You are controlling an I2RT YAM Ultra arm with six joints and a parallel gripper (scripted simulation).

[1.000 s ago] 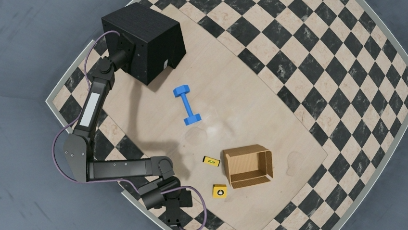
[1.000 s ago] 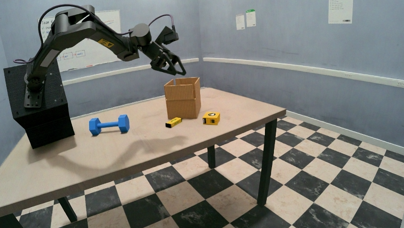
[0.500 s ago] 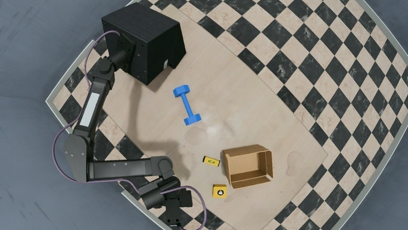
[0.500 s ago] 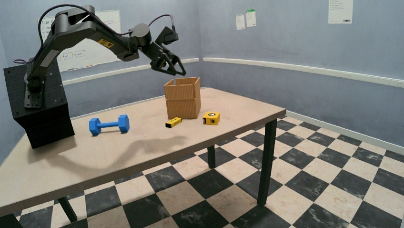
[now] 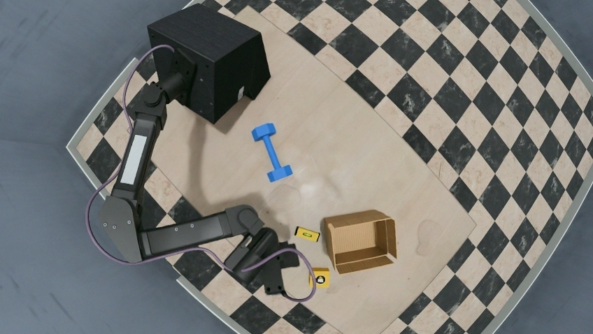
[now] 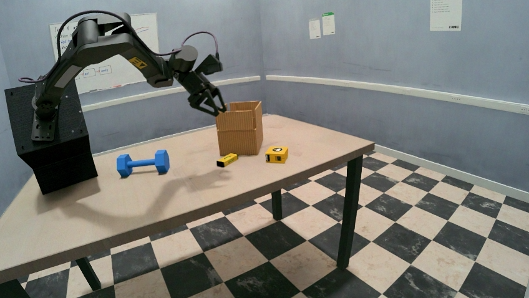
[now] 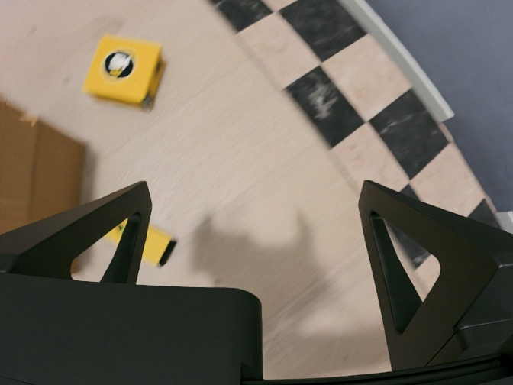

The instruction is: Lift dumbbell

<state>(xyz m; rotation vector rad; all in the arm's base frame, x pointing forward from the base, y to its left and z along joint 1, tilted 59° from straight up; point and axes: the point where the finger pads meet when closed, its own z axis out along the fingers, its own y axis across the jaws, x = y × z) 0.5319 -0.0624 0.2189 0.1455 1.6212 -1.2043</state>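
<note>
The blue dumbbell is 240 mm behind my hand, 230 mm to the left of it and 180 mm below it. The rest, counted from my hand: small yellow box: 210 mm ahead, 200 mm below; then yellow spirit level: 50 mm ahead, 100 mm to the left, 200 mm below.
</note>
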